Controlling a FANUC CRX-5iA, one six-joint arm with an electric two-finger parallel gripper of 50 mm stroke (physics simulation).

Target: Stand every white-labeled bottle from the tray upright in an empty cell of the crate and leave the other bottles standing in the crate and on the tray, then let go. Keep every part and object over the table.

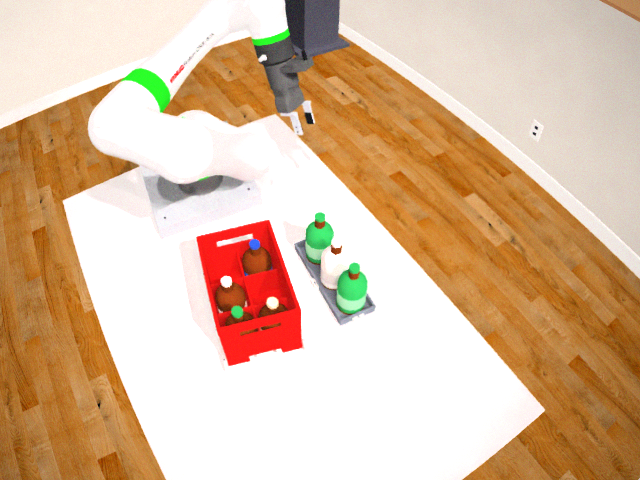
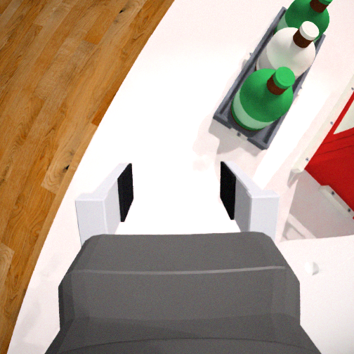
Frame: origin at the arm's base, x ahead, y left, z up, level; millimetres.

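Seen in the pictures: gripper, fingertip midpoint: (image 1: 305, 128).
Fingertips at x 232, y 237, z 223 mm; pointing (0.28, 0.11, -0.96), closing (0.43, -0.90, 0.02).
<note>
A point is followed by its place in that frame.
A white-labeled bottle (image 1: 333, 269) {z 21, x 523, y 132 mm} (image 2: 286, 54) with a white cap stands upright in the grey tray (image 1: 332, 306) {z -49, x 576, y 96 mm} (image 2: 251, 138), between two green bottles (image 1: 319, 240) {z 30, x 433, y 151 mm} (image 1: 352, 290) {z 35, x 607, y 128 mm} (image 2: 260, 100) (image 2: 305, 17). The red crate (image 1: 263, 338) {z 19, x 597, y -110 mm} (image 2: 332, 162) stands beside the tray. It holds brown bottles with a blue cap (image 1: 255, 259) {z 50, x 412, y -23 mm}, a white cap (image 1: 230, 297) {z 48, x 477, y -127 mm}, a green cap (image 1: 237, 313) {z 88, x 548, y -142 mm} and a cream cap (image 1: 272, 305) {z 89, x 572, y -66 mm}. Its back left cell and middle right cell look empty. My gripper (image 1: 304, 127) {z 223, x 232, y 237 mm} (image 2: 176, 180) is open and empty, high behind the tray.
The robot's base plate (image 1: 206, 209) {z -26, x 118, y -34 mm} is on the white table (image 1: 361, 403) {z -74, x 825, y 9 mm} behind the crate. The table's edge runs beyond the tray, with wooden floor (image 1: 439, 206) (image 2: 65, 85) past it. A dark cabinet (image 1: 314, 25) stands at the back by the wall.
</note>
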